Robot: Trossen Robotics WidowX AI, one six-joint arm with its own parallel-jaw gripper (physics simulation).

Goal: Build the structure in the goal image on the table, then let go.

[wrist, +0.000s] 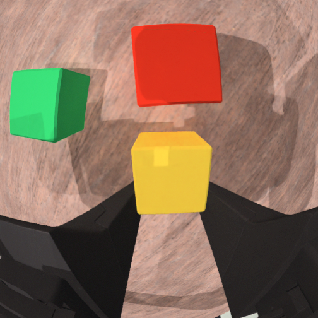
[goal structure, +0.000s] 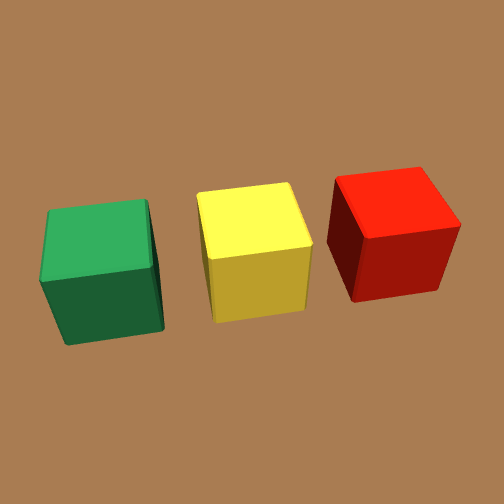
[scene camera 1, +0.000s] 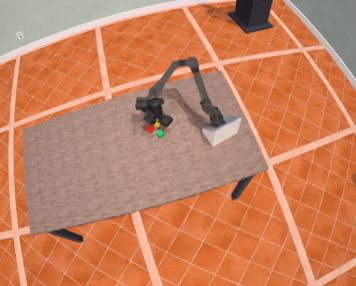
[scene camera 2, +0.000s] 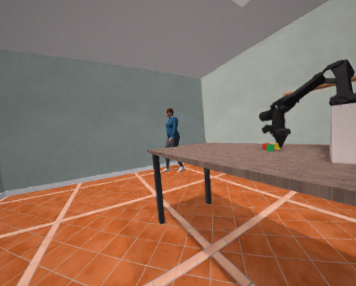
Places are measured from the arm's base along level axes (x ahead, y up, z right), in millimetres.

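Pixels of known places: gripper, fingertip midpoint: (scene camera 1: 158, 121) (scene camera 2: 279, 147); arm's base, link origin: (scene camera 1: 219, 124).
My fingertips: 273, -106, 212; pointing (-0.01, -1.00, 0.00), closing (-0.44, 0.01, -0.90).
For each thing: its middle in the pictures, then the offset to it from my fingertips, as dx, dy, dz. Level surfaces: height alone.
- yellow cube, body centre: (scene camera 1: 156, 122) (scene camera 2: 276, 146) +13, +7, -6
- red cube, body centre: (scene camera 1: 150, 128) (scene camera 2: 266, 146) +58, +7, -26
- green cube, body centre: (scene camera 1: 160, 133) (scene camera 2: 270, 147) +20, +7, -81
- wooden table, surface height: dy -10
A yellow cube (scene camera 1: 157, 123) (scene camera 2: 277, 146) (wrist: 171, 180) is between the fingertips of my gripper (scene camera 1: 158, 122) (scene camera 2: 280, 145) (wrist: 168, 186), which is shut on it. A red cube (scene camera 1: 150, 129) (scene camera 2: 265, 146) (wrist: 177, 66) lies on the table just beyond the yellow cube in the wrist view, with a gap between them. A green cube (scene camera 1: 160, 134) (scene camera 2: 270, 148) (wrist: 35, 103) lies to the left in the wrist view, apart from both. Whether the yellow cube touches the table is hard to tell.
The wooden table (scene camera 1: 90, 170) (scene camera 2: 220, 156) bears the cubes. The arm's pale base block (scene camera 1: 223, 132) (scene camera 2: 344, 134) stands near the table's end. A person in blue (scene camera 2: 172, 127) stands on the floor beyond the table. A dark pedestal (scene camera 1: 252, 14) stands on the floor.
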